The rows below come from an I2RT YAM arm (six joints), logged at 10 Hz.
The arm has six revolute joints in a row. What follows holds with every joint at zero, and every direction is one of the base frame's.
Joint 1 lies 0.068 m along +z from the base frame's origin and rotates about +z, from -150 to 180 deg.
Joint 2 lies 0.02 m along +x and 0.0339 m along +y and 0.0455 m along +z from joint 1 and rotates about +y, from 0 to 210 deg.
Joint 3 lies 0.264 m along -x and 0.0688 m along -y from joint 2 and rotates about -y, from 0 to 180 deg.
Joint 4 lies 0.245 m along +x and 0.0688 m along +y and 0.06 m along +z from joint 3 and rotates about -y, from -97 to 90 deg.
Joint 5 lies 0.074 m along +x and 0.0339 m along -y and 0.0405 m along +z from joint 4 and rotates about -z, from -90 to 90 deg.
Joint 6 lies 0.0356 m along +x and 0.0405 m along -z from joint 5 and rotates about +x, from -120 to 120 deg.
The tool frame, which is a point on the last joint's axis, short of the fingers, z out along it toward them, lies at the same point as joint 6; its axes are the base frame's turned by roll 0, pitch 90 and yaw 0 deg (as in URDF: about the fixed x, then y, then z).
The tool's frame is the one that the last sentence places.
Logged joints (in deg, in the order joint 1, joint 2, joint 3, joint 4, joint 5, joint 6), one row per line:
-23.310, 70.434, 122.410, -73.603, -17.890, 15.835
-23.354, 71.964, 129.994, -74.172, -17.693, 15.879
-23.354, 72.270, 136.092, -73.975, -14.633, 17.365
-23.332, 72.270, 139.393, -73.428, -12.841, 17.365
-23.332, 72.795, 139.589, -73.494, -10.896, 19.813
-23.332, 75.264, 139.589, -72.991, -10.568, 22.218
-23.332, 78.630, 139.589, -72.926, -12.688, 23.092
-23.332, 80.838, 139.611, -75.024, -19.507, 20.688
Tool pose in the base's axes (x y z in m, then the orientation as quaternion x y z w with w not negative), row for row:
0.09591, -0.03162, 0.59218, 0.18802, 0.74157, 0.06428, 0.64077
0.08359, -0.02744, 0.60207, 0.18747, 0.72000, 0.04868, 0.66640
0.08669, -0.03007, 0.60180, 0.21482, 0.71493, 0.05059, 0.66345
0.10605, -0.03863, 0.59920, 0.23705, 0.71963, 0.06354, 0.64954
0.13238, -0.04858, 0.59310, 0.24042, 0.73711, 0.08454, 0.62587
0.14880, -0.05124, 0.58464, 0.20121, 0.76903, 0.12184, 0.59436
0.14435, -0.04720, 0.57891, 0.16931, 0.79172, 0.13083, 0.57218
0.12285, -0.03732, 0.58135, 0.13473, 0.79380, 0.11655, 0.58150
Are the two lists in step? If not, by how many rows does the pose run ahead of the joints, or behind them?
The pose runs 2 rows ahead of the joints: the pose in row i belongs to the joints in row i + 2.
